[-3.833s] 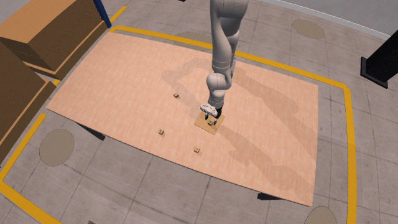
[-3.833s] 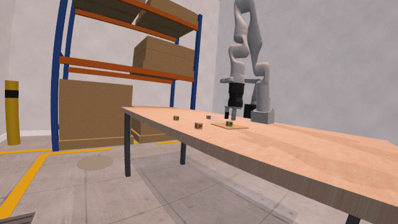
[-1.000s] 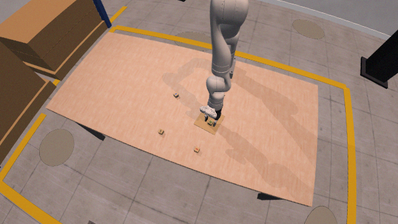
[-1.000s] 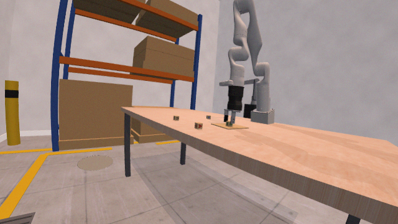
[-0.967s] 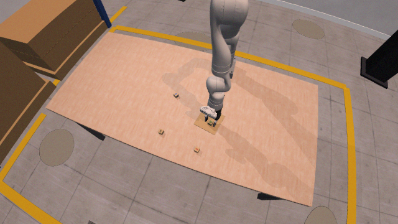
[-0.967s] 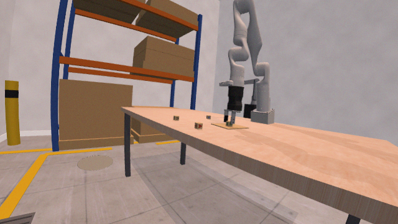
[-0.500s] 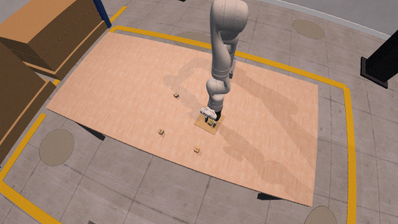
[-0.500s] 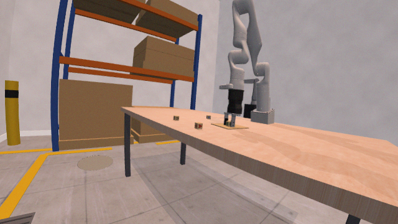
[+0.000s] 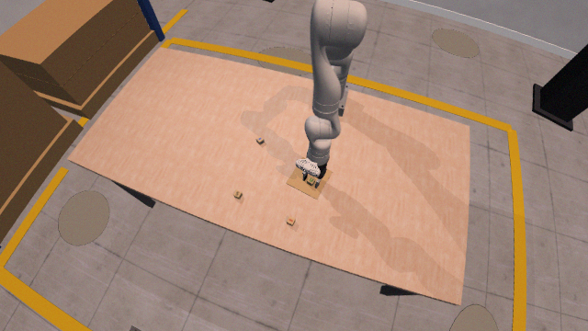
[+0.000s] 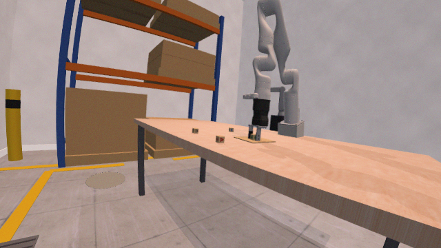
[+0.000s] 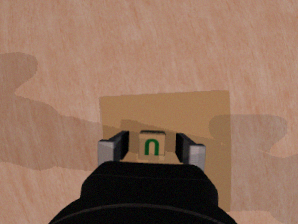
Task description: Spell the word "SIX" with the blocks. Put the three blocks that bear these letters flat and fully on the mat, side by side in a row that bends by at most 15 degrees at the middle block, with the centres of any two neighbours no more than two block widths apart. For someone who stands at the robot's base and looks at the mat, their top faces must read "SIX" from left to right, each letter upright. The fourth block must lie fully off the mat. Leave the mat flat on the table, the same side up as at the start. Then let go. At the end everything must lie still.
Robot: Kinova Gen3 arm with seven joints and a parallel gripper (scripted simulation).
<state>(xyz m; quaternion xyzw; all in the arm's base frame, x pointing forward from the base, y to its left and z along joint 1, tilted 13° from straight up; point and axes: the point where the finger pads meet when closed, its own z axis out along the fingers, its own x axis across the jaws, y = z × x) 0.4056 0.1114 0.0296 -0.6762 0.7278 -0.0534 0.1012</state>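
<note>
Now: hand 2 cm past the tan mat, 2 cm to the left of it and 2 cm above it. Also, from my hand: block (18 cm ahead, 2 cm to the left, 1 cm below).
</note>
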